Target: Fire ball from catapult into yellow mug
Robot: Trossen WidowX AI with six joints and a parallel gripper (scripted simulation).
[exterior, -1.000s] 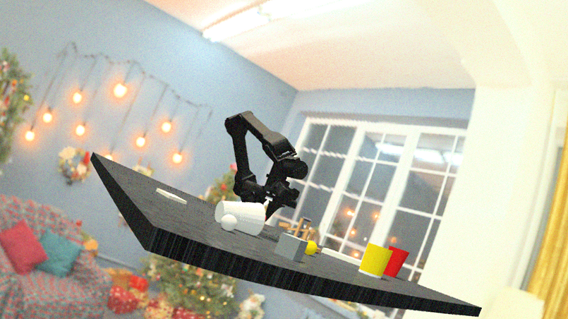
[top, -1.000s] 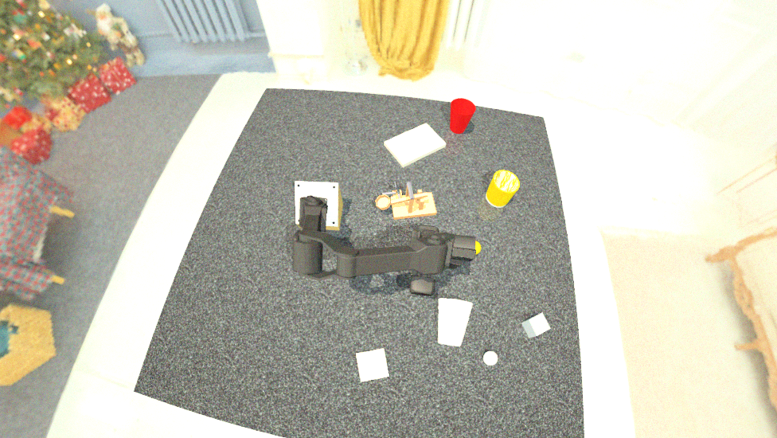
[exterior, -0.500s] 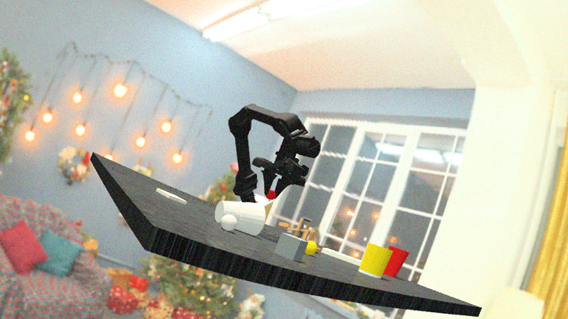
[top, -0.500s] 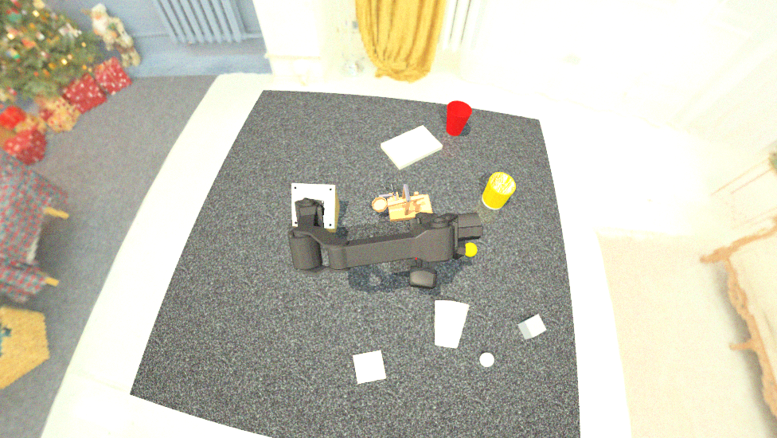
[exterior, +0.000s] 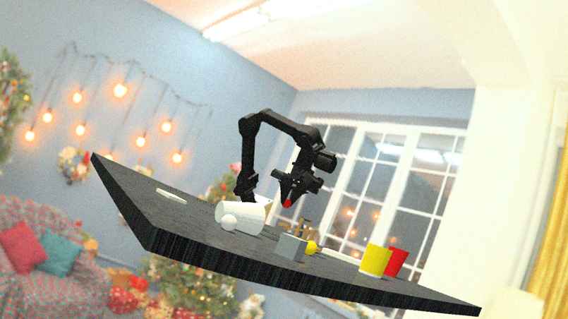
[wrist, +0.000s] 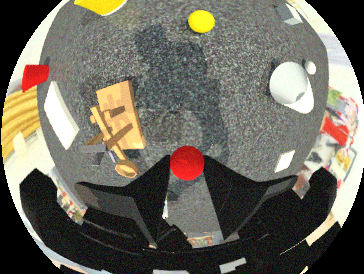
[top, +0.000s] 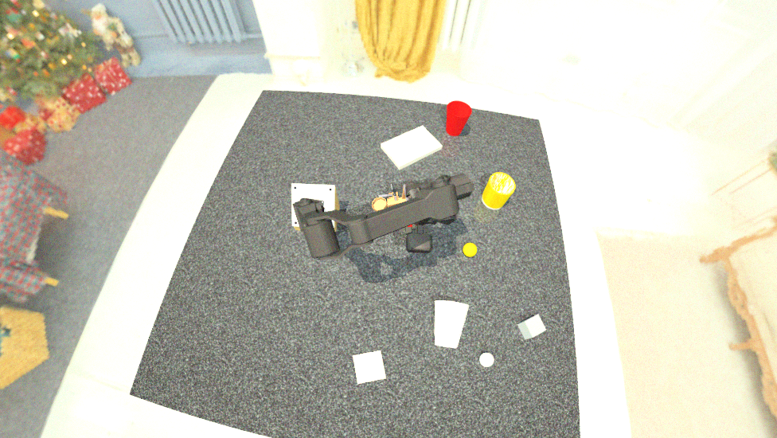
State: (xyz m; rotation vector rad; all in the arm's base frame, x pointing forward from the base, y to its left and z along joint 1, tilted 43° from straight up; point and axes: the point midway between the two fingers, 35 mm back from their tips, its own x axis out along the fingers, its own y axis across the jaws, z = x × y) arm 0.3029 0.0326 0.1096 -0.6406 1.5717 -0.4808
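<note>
Right now the wooden catapult is 140 mm to the left of my gripper tip, 70 mm below it and 50 mm behind it. Also, from my gripper tip: yellow ball (190 mm ahead, 100 mm below, 10 mm to the left); then yellow mug (280 mm ahead, 220 mm to the left, 90 mm below); then red ball (10 mm above).
</note>
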